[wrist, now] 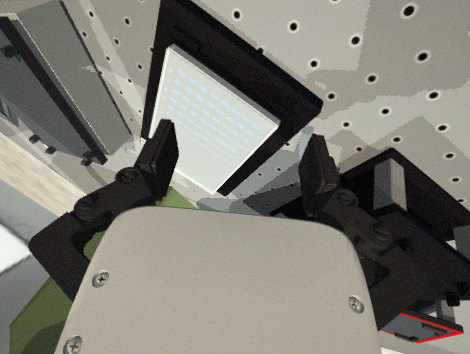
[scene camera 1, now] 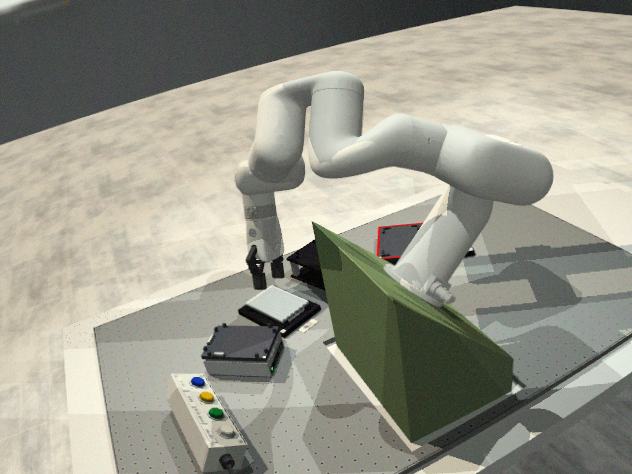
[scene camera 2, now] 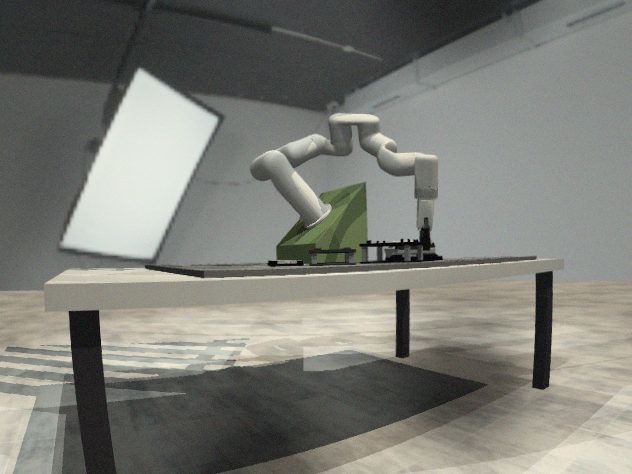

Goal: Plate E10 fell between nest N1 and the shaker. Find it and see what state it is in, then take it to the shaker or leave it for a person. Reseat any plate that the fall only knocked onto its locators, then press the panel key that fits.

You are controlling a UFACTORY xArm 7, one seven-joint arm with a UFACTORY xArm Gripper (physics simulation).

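Frame: origin at the arm's base, x ahead, y left, z up, level; centimetres.
Seen in the pictures: gripper, fingertip midpoint: (wrist: 240,143) (scene camera 1: 269,283) (scene camera 2: 424,246); arm's base, origin of the base link: (scene camera 1: 412,287) (scene camera 2: 318,217).
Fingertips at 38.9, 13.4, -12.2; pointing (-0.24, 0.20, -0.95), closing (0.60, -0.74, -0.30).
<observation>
Pixels of each thing's top centre, then the offset from my fingertips to it, as dx, dy, dz. "pt": a spot on its surface instead.
- pale plate, middle of its top: (wrist: 196,142) (scene camera 1: 276,301) (scene camera 2: 414,251) -5.5, +1.3, -1.7
- black nest base, middle of its top: (wrist: 201,135) (scene camera 1: 277,305) (scene camera 2: 414,254) -5.5, +1.3, -2.8
- key panel, middle of its top: (scene camera 1: 196,403) (scene camera 2: 408,240) -31.0, +28.8, +3.6
- red-edged tray, middle of its top: (wrist: 373,321) (scene camera 1: 400,238) (scene camera 2: 331,248) -5.6, -34.8, -0.2
- small pale label, surface spot: (scene camera 1: 308,325) pt -14.8, -1.5, -4.6
A pale plate (scene camera 1: 278,303) (wrist: 215,120) lies on a black nest base (scene camera 1: 298,317) (wrist: 300,102), off-centre on it in the wrist view; its lettering and exact seating are not readable. My gripper (scene camera 1: 268,280) (scene camera 2: 425,243) (wrist: 240,143) is open and empty, fingers down, low near the plate's far side in scene camera 1. A grey box with a dark top and green light (scene camera 1: 242,341) (wrist: 85,75), apparently the shaker, stands beside the nest. The key panel (scene camera 1: 191,431) has blue, yellow, green and white keys. No separate fallen plate can be made out between nest and shaker.
A black raised stand (scene camera 1: 306,257) (wrist: 425,237) is close to the gripper's other side. A red-edged tray (scene camera 1: 398,240) (wrist: 425,330) lies beyond. The green wedge mount (scene camera 1: 367,326) (scene camera 2: 352,219) rises beside the nest. A small pale label (scene camera 1: 308,325) lies at the nest.
</observation>
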